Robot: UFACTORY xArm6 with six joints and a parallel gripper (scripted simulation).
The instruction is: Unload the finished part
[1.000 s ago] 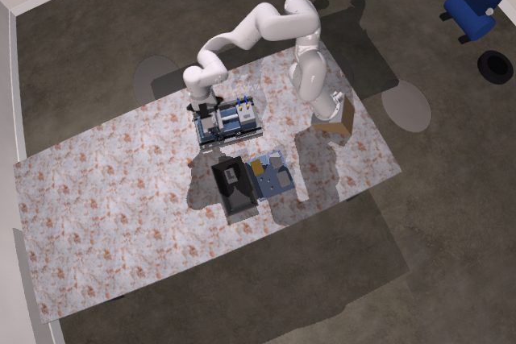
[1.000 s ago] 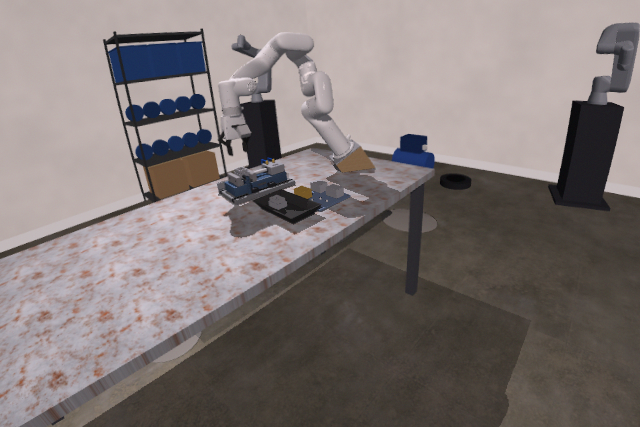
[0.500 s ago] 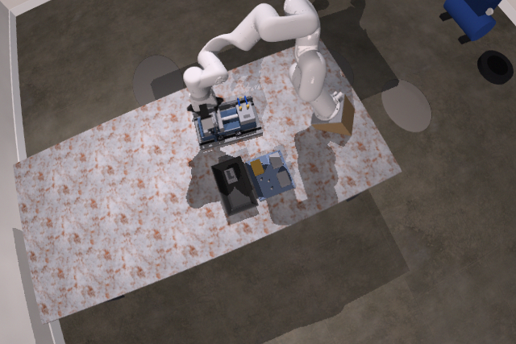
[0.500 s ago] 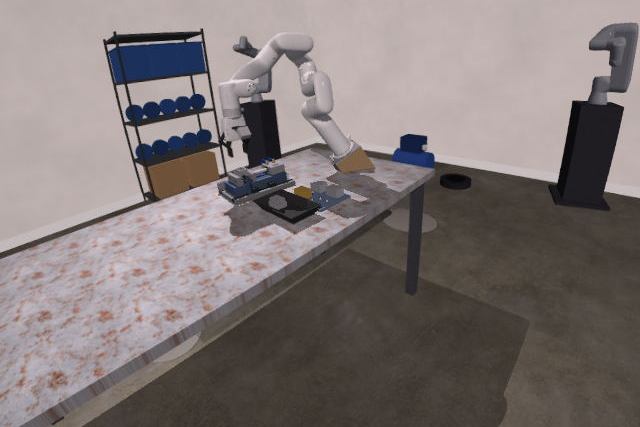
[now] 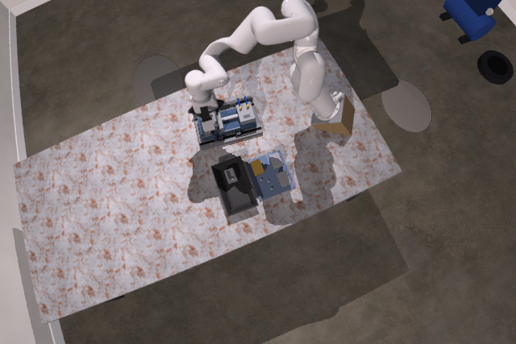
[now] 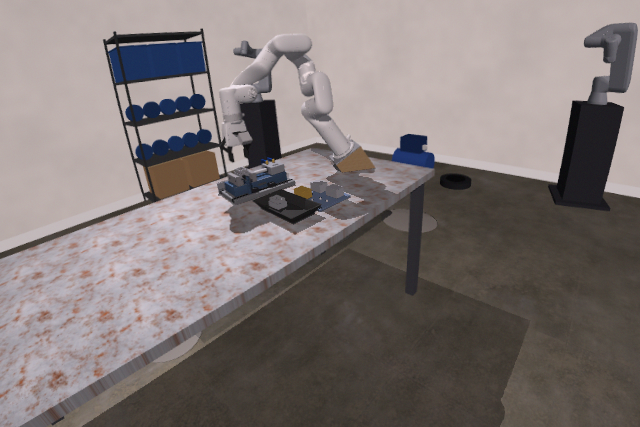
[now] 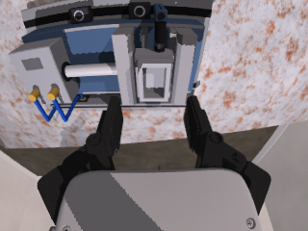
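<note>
The vise rod lies 8 cm behind my hand, 3 cm to the left of it and 9 cm below it. Round my hand: blue fixture plate: 6 cm behind, 34 cm to the left, 17 cm below; yellow block: 3 cm behind, 28 cm to the left, 15 cm below.
</note>
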